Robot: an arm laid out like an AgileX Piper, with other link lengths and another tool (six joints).
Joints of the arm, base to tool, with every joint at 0 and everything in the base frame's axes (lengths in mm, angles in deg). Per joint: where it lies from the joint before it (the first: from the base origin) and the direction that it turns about. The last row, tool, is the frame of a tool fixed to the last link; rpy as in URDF.
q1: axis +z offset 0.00 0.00 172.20
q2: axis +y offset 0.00 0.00 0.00
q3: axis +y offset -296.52 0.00 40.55
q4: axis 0.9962 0 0.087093 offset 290.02 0.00 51.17
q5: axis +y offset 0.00 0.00 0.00
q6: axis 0.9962 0 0.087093 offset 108.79 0.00 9.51
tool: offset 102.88 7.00 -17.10 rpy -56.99 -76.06 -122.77
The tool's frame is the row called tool.
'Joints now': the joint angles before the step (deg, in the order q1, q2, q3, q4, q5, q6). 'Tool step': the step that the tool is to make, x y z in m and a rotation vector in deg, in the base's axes. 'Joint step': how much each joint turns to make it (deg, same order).
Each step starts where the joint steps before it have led.
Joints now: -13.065 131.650 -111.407 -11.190 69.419 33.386
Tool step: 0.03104 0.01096 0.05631 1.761 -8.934 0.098
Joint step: 0.438 -2.134 -6.936 3.872 0.681 -0.501
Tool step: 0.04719 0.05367 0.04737 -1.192 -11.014 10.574
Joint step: 5.448 -0.344 -6.669 2.399 -4.565 -5.079
